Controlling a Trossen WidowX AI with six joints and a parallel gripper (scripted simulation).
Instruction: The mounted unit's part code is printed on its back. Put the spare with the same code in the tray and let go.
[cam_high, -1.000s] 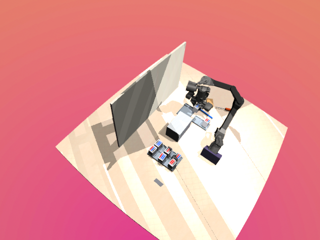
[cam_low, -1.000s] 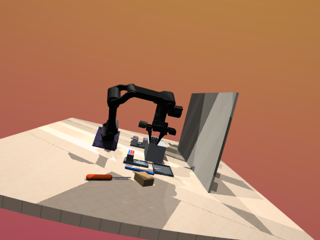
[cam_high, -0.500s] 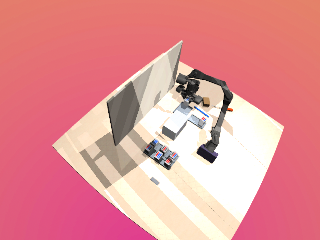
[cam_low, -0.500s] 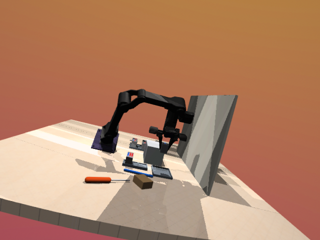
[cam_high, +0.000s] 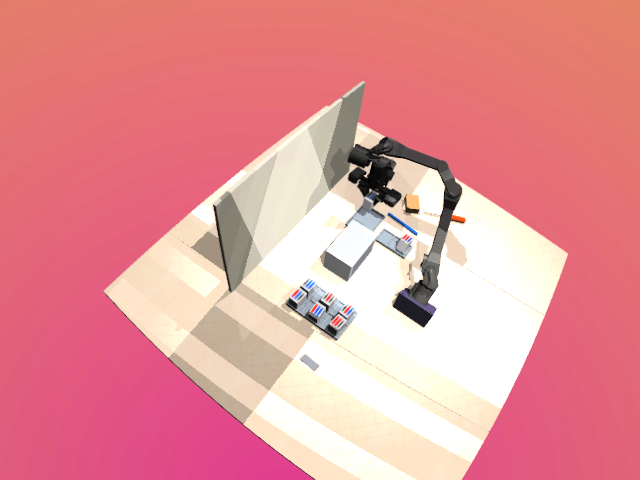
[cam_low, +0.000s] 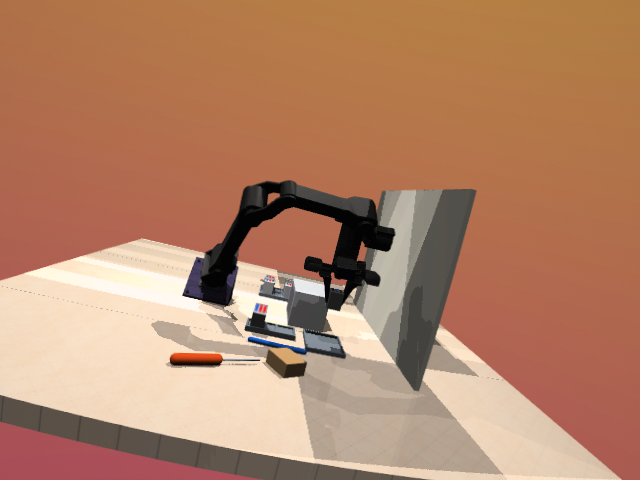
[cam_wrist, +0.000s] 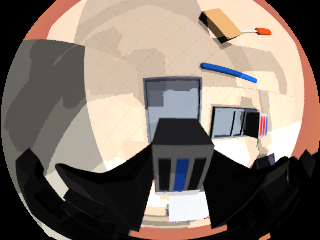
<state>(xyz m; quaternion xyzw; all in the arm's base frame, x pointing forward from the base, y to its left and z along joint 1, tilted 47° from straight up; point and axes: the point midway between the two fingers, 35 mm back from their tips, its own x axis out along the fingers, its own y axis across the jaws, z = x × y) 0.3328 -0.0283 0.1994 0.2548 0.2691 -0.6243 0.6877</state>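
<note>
The flat grey tray lies 110 mm below my gripper tip. Round my gripper tip: grey rack (140 mm behind, 10 mm to the left, 100 mm below); mounted unit (60 mm behind, 180 mm to the left, 60 mm below); blue pen (110 mm behind, 90 mm to the right, 100 mm below).
</note>
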